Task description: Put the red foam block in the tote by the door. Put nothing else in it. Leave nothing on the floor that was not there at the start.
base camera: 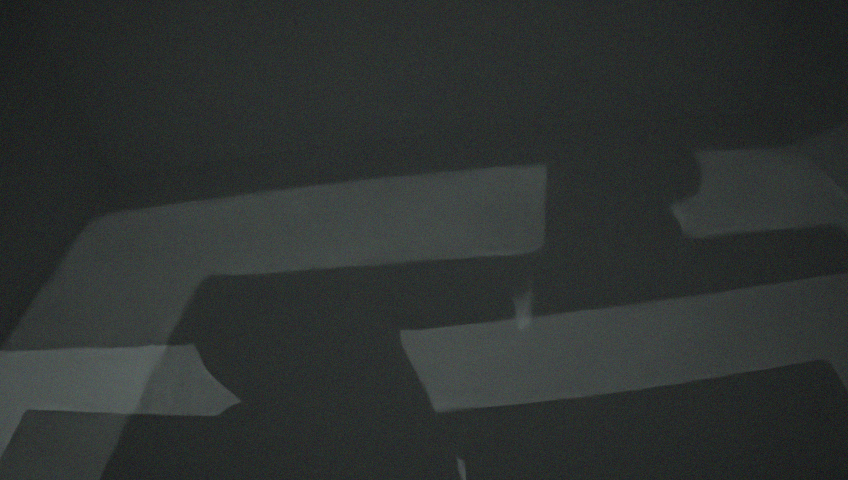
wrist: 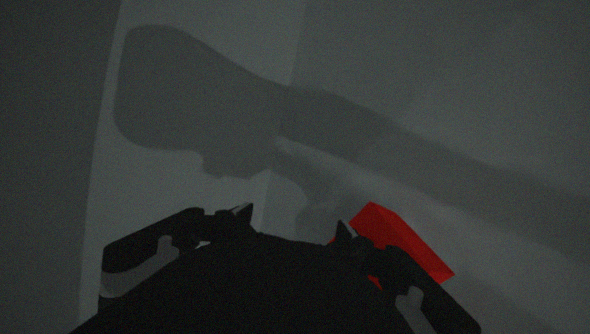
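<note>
The red foam block shows in the lower right of the wrist view, partly hidden behind the right finger. My gripper is open, with its two fingertips apart and nothing between them. The block lies beyond and to the right of the right fingertip in that view; whether that finger touches it I cannot tell. The block and the gripper do not show in the base camera view. The tote by the door cannot be made out in either view.
The scene is very dim. Pale bands of light and dark shadows lie across the surface in the base camera view. A broad shadow, shaped like an arm, crosses the pale surfaces in the wrist view, above the gripper.
</note>
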